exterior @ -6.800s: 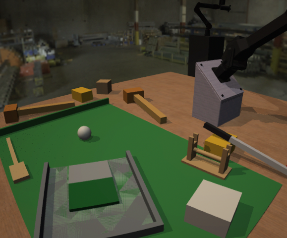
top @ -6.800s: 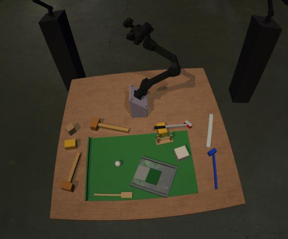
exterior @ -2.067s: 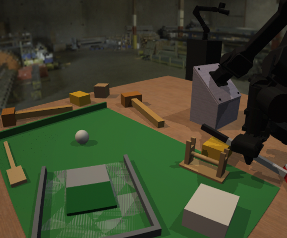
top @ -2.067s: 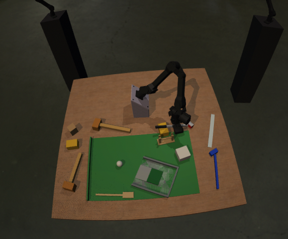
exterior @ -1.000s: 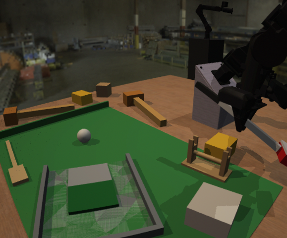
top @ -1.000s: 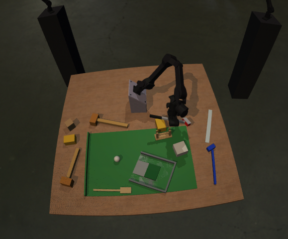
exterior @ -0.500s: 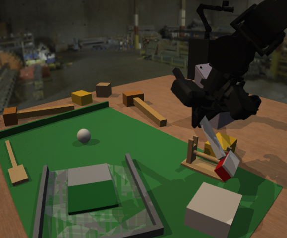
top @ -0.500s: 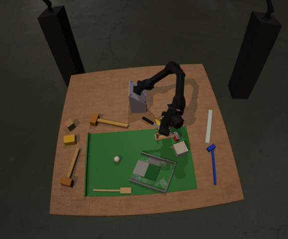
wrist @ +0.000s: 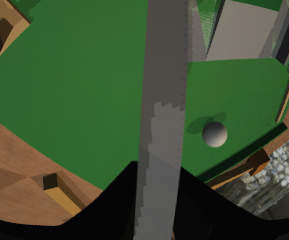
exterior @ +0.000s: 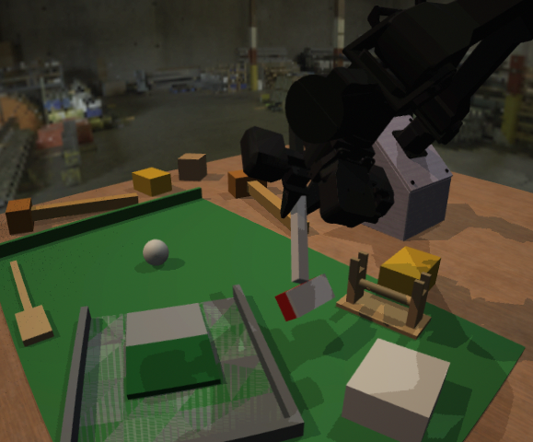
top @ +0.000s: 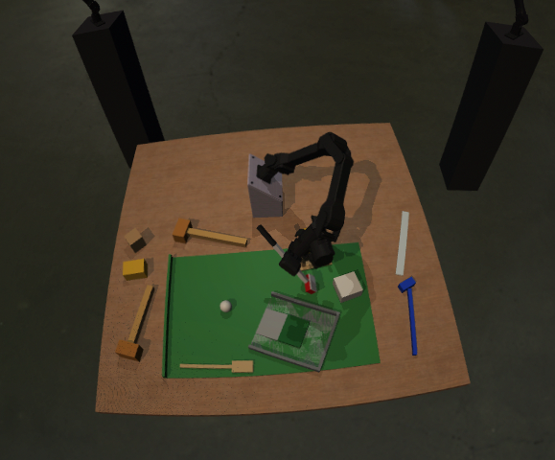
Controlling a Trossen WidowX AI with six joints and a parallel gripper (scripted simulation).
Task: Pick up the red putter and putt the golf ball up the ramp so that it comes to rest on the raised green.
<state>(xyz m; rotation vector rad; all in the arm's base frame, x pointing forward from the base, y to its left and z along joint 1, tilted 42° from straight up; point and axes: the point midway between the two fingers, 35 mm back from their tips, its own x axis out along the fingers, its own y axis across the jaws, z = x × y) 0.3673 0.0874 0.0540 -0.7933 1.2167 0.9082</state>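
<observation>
The red putter is 2 cm to the left of my gripper tip, 2 cm above it and 1 cm behind it. Round my gripper tip: white golf ball: 20 cm to the right, 11 cm ahead, 10 cm below; wooden rack: 11 cm to the left, 9 cm below, 8 cm behind; blue putter: 45 cm to the left, 14 cm ahead, 11 cm below.
</observation>
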